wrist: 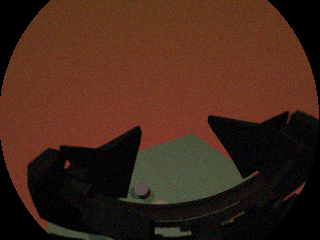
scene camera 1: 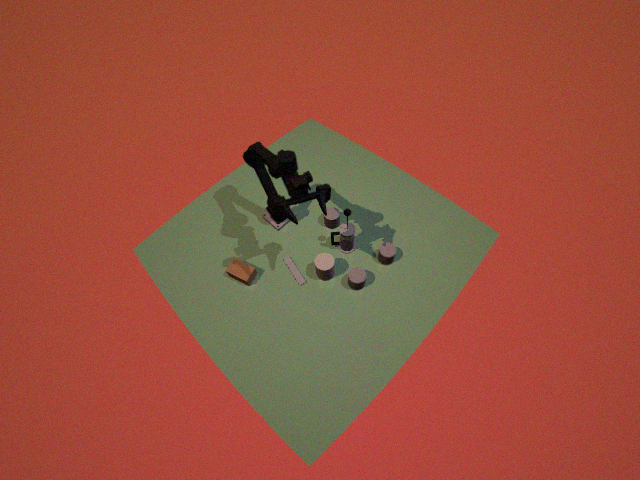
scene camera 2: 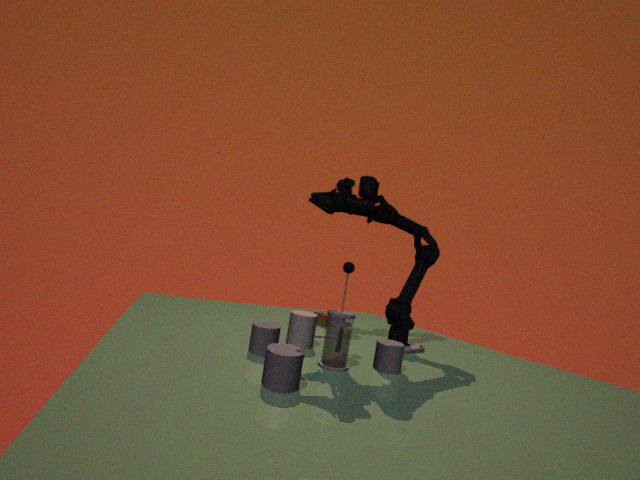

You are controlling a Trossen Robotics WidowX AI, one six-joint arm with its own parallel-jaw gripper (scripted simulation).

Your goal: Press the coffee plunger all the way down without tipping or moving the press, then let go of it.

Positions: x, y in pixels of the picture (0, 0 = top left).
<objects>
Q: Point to a coffee press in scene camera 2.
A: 335, 352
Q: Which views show the gripper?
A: The wrist view, scene camera 1 and scene camera 2: all of them.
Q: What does the gripper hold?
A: Nothing.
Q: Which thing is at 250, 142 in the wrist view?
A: The gripper.
</objects>
